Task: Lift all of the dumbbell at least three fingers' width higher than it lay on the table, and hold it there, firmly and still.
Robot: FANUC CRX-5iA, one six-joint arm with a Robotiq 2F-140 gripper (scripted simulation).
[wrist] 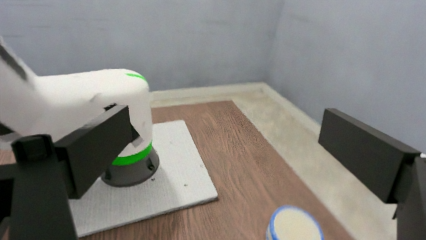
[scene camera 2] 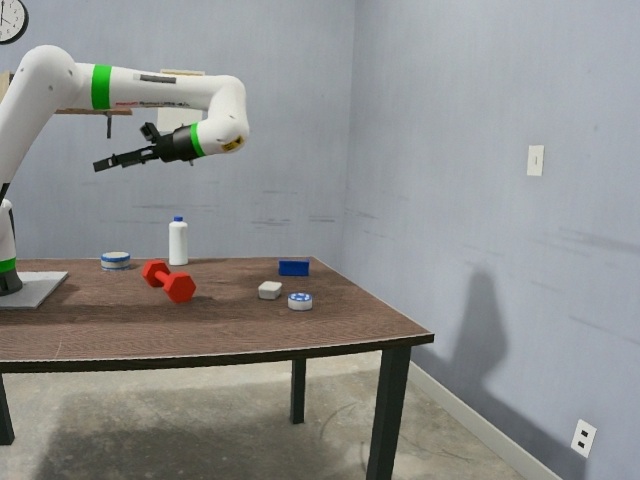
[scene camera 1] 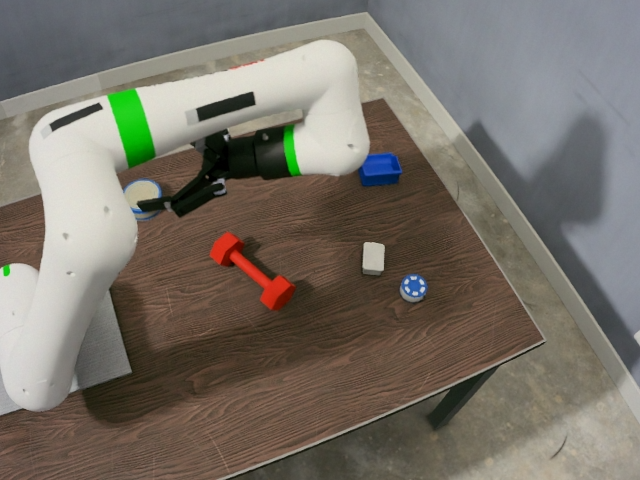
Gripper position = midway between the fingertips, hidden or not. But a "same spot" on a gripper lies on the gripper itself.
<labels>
gripper: wrist; scene camera 2 108, 166; scene camera 1
red dumbbell: scene camera 2; scene camera 1; not seen in the wrist view (out of frame)
same spot on red dumbbell: (scene camera 1: 227, 249) = (scene camera 2: 154, 264)
same spot on gripper: (wrist: 42, 168) = (scene camera 1: 176, 195)
</labels>
